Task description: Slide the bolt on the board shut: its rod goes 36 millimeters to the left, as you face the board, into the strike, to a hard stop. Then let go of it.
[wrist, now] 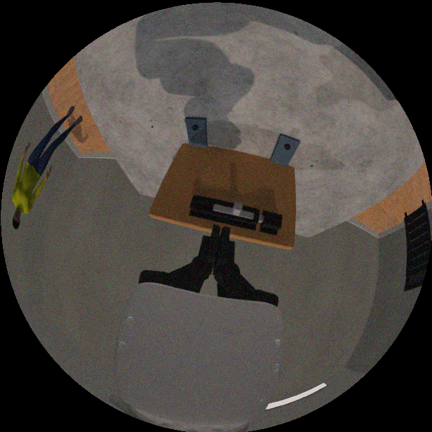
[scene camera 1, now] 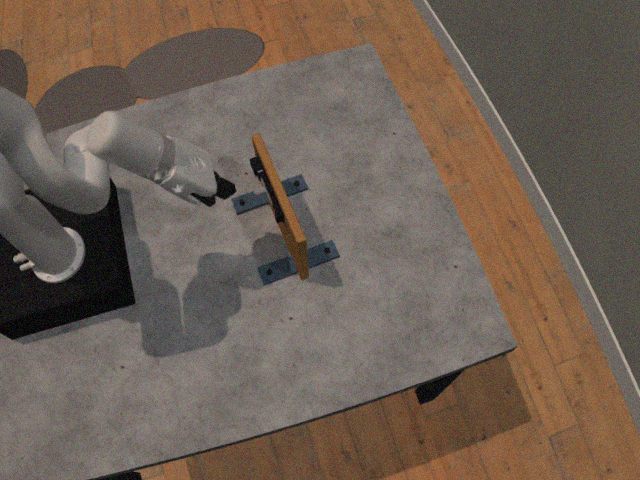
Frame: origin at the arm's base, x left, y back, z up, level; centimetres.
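Where they show: gripper, fingertip midpoint: (scene camera 1: 230, 192); arm's base, link origin: (scene camera 1: 58, 255).
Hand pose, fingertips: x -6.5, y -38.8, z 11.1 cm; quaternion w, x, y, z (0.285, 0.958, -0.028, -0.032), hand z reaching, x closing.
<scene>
Things, the pixels of their centre, and the offset from my fingertips. "spot": a spot on its surface instead. Level surfaces: height alone.
- orange-brown board, body centre: (scene camera 1: 280, 207) dx -0.1, dy -8.9, dz -11.6 cm
- black strike, surface spot: (scene camera 1: 256, 165) spot: dx +7.1, dy -6.8, dz -5.0 cm
- grey table, surface height: dz -20.8 cm
The orange-brown board (scene camera 1: 280, 198) (wrist: 235, 172) stands upright on two blue feet. The black bolt housing (wrist: 224, 212) is fixed to its face, with a silver rod (wrist: 220, 208) showing in its slot and a light knob (wrist: 238, 207) standing out from it. The black strike (scene camera 1: 256, 165) (wrist: 271, 222) sits beside the housing, on the right in the wrist view. A short silver piece of the rod shows in the gap and meets the strike; how deep it goes is hidden. My gripper (scene camera 1: 221, 196) (wrist: 218, 235) is shut and empty, held back from the board and apart from the knob.
The blue feet (scene camera 1: 276, 269) (wrist: 196, 132) reach out from under the board on the grey table (scene camera 1: 392, 289). The robot's black base (scene camera 1: 103, 279) stands at the left. A person in a yellow top (wrist: 26, 187) shows at the wrist view's left edge.
</scene>
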